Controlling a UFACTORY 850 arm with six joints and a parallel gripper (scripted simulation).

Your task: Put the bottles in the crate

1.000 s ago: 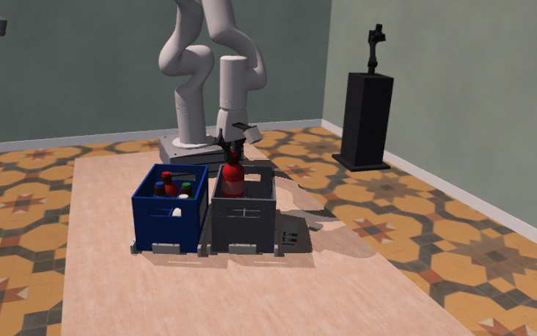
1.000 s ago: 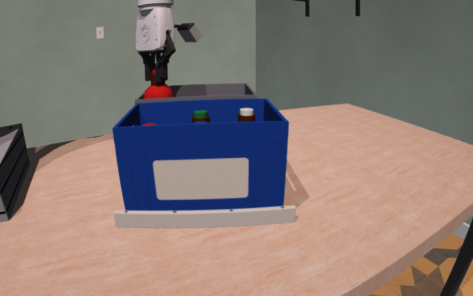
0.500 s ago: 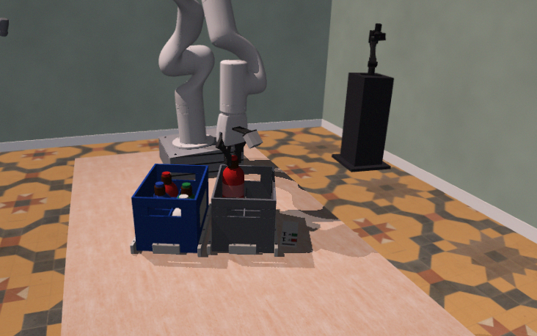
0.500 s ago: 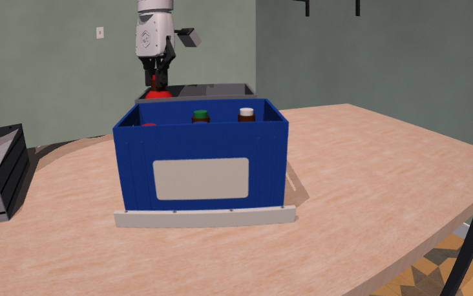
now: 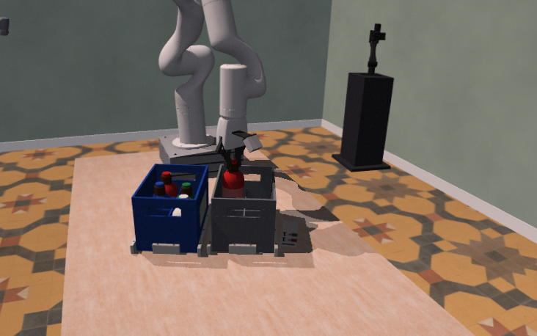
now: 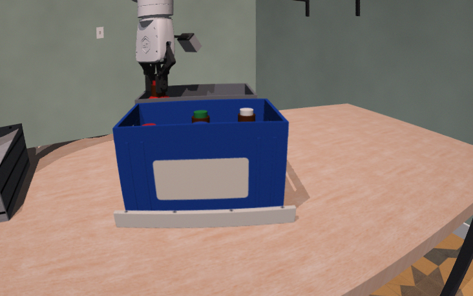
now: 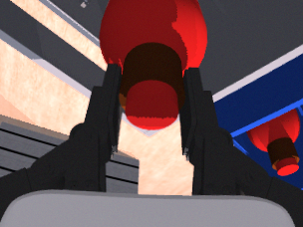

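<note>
My hand is 7 cm above the red-label bottle. Also, from my hand: grey crate 10 cm ahead, 2 cm to the left, 12 cm below; then blue crate 5 cm ahead, 20 cm to the right, 12 cm below; then green bottle 6 cm ahead, 16 cm to the right, 12 cm below.
</note>
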